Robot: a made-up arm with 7 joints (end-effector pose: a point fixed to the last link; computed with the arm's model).
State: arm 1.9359 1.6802 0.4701 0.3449 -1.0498 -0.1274 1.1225
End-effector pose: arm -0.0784 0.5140 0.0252 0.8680 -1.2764 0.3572
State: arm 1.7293 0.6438 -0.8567 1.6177 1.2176 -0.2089 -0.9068
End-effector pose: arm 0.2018 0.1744 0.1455 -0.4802 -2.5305 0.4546
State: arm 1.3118 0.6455 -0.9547 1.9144 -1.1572 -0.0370 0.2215
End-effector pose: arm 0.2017 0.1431 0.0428 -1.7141 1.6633 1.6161
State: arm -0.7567 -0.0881 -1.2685 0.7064 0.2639 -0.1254 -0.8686
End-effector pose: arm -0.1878 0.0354 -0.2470 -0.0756 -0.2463 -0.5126
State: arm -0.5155 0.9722 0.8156 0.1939 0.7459 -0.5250 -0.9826
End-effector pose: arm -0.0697 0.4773 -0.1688 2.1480 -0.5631 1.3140
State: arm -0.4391 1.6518 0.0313 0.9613 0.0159 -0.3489 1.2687
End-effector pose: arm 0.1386 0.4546 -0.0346 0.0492 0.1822 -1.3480
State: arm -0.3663 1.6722 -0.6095 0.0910 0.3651 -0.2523 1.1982
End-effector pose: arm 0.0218 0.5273 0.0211 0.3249 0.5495 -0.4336
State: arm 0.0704 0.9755 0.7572 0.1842 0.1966 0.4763 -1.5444
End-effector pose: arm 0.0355 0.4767 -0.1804 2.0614 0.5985 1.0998
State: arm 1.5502 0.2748 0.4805 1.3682 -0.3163 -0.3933 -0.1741
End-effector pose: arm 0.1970 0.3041 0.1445 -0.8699 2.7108 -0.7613
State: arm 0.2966 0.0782 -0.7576 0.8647 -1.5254 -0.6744 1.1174
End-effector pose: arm 0.1798 0.1033 -0.2650 -0.2220 0.1170 -2.8426
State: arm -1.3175 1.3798 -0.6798 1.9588 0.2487 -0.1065 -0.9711
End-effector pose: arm -0.0866 0.2722 -0.1496 0.2041 -0.5177 -0.8265
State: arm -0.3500 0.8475 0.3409 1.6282 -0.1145 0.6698 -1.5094
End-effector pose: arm 0.1251 0.3411 -0.1264 2.3960 -0.9016 0.2980
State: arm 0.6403 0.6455 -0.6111 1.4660 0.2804 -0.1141 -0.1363
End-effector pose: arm 0.2455 0.2155 -0.0964 0.1829 -1.9213 -0.6046
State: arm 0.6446 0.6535 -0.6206 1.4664 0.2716 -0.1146 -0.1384
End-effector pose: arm 0.2454 0.2162 -0.0962 0.1965 -1.9196 -0.6212
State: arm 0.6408 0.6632 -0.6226 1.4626 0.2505 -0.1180 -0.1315
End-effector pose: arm 0.2449 0.2186 -0.0974 0.2188 -1.9110 -0.6490
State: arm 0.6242 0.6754 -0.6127 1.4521 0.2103 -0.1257 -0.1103
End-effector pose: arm 0.2438 0.2236 -0.1009 0.2538 -1.8895 -0.6948
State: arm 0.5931 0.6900 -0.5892 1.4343 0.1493 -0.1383 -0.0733
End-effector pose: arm 0.2418 0.2315 -0.1067 0.3007 -1.8500 -0.7608
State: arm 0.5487 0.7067 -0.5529 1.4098 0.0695 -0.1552 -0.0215
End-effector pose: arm 0.2384 0.2421 -0.1146 0.3556 -1.7873 -0.8461
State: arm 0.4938 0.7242 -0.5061 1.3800 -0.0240 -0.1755 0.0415
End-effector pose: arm 0.2335 0.2547 -0.1239 0.4112 -1.6993 -0.9448
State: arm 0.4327 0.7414 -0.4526 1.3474 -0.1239 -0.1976 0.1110
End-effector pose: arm 0.2270 0.2684 -0.1337 0.4597 -1.5882 -1.0485
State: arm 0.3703 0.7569 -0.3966 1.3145 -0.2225 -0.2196 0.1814
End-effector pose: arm 0.2192 0.2821 -0.1431 0.4958 -1.4623 -1.1466
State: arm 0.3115 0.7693 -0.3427 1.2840 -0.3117 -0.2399 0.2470
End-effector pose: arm 0.2111 0.2945 -0.1515 0.5170 -1.3350 -1.2299
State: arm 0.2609 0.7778 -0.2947 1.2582 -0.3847 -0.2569 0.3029
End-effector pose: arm 0.2034 0.3049 -0.1582 0.5252 -1.2217 -1.2922
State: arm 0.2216 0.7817 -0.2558 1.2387 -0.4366 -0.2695 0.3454
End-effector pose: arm 0.1971 0.3124 -0.1632 0.5240 -1.1350 -1.3311
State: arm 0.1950 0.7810 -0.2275 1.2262 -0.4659 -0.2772 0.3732
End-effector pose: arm 0.1927 0.3169 -0.1666 0.5178 -1.0819 -1.3478
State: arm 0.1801 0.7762 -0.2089 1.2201 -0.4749 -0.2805 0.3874
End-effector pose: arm 0.1904 0.3188 -0.1687 0.5096 -1.0614 -1.3462
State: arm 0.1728 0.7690 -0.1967 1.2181 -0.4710 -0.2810 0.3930
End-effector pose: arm 0.1894 0.3190 -0.1700 0.5008 -1.0620 -1.3335
